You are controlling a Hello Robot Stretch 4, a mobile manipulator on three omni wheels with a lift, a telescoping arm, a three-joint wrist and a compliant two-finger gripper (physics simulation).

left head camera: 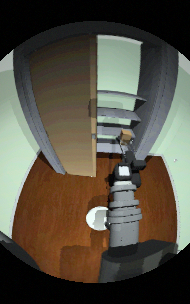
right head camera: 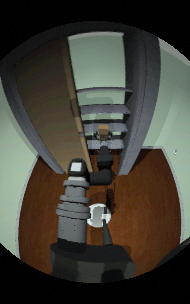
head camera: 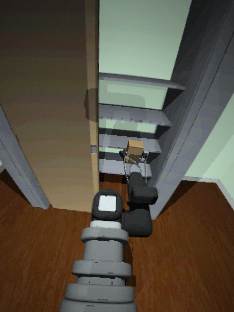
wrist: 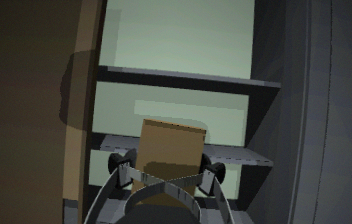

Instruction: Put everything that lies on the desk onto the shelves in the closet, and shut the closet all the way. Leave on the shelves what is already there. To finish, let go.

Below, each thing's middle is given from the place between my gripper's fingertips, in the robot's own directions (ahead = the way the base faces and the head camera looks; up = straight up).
Scene:
Right now my hand is 10 mm past the tan box (wrist: 167, 150).

